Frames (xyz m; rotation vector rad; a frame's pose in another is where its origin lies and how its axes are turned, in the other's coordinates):
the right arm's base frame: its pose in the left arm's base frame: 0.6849 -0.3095 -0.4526 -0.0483 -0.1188 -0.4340
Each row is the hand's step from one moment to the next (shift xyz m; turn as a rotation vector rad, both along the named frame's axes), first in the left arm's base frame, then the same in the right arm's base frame.
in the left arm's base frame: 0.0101 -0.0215 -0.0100 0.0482 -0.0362 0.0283
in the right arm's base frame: 0.0168 -0.0150 -0.0125 0.0620 -0.0131 0.0204
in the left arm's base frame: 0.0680 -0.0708 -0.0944 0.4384 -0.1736 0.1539
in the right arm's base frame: 0.0789 -0.0334 -0.1058 0.4863 0.0245 0.0943
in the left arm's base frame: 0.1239 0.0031 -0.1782 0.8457 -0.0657 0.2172
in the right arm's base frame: 0.0880 0.0589 -0.1895 0.8161 0.2928 0.1224
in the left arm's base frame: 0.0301 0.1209 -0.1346 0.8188 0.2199 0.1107
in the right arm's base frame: -0.0401 0.1251 -0.1280 0.6596 0.5426 0.0401
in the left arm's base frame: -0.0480 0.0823 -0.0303 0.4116 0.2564 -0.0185
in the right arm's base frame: -0.0813 0.0550 -0.0191 0.2615 0.4065 -0.0429
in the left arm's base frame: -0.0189 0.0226 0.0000 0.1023 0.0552 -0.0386
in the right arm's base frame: -0.0264 0.0125 0.0036 0.0643 0.0940 -0.0450
